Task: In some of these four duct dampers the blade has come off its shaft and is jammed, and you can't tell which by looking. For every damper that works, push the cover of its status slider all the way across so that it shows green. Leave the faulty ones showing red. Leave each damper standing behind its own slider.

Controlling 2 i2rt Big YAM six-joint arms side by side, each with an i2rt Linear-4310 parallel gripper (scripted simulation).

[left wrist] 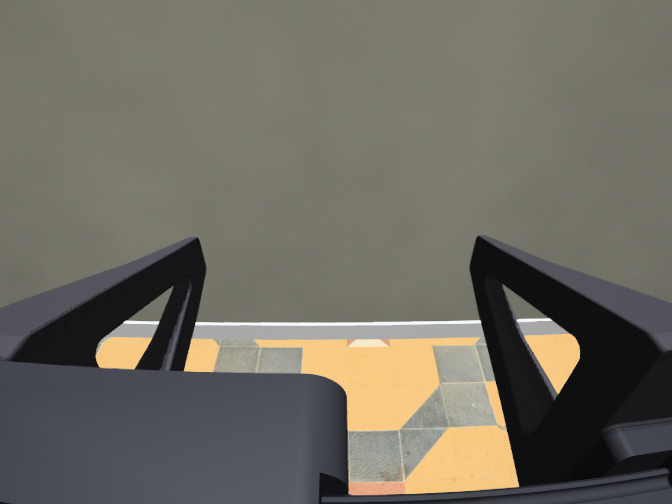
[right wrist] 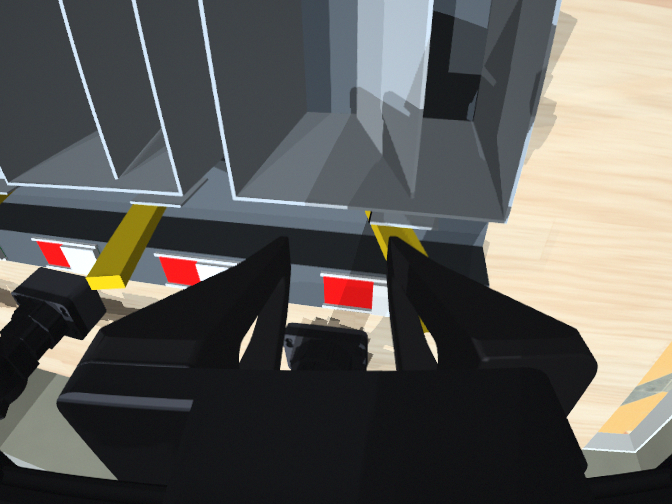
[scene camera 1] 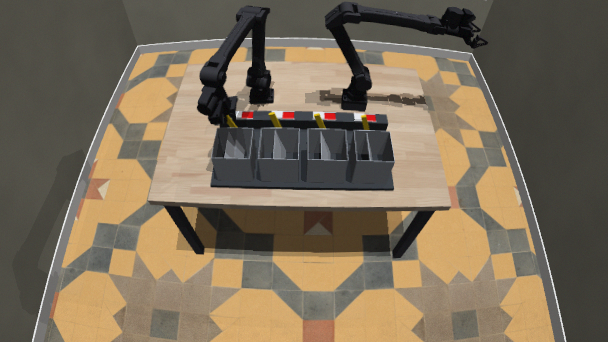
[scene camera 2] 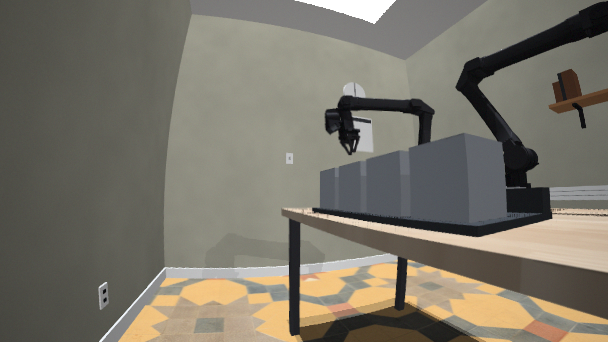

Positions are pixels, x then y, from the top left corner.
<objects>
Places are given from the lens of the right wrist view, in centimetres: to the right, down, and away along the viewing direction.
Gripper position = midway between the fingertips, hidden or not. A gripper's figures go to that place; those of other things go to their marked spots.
my right gripper (right wrist: pixel 338 252): 0, 0, 13
damper (right wrist: pixel 57 144): -23, -9, 29
white slider cover (right wrist: pixel 81 259): -30, 1, 43
The marked spots on the white slider cover and the damper are 19 cm apart.
</objects>
